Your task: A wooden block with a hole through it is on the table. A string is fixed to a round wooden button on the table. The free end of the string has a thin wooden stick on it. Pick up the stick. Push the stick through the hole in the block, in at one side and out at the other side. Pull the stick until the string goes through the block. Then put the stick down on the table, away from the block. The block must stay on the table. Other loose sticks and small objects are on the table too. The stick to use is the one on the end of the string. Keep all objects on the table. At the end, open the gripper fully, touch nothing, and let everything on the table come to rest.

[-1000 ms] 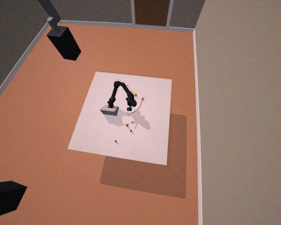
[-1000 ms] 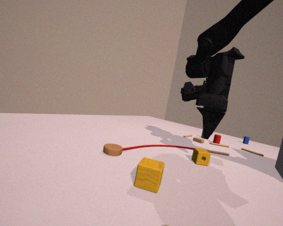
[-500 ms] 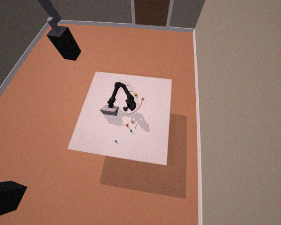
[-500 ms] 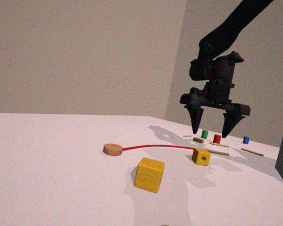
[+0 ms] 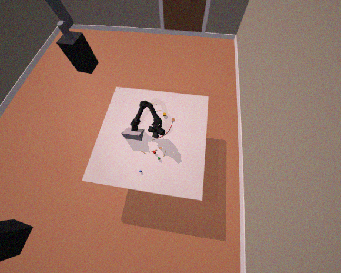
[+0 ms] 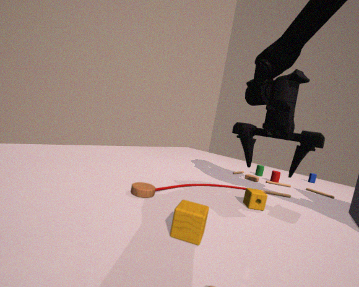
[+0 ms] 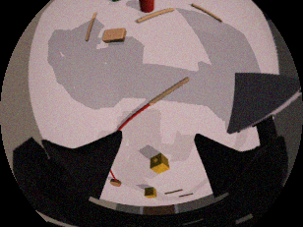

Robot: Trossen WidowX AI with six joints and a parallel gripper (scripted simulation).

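My gripper tip is now 50 mm above the thin wooden stick and 40 mm to the left of it. From my gripper tip the other things lie so: short wooden piece (150 mm to the right, 70 mm ahead, 50 mm below); green peg (270 mm to the right, 90 mm ahead, 40 mm below); red peg (210 mm to the right, 40 mm below, 20 mm ahead).
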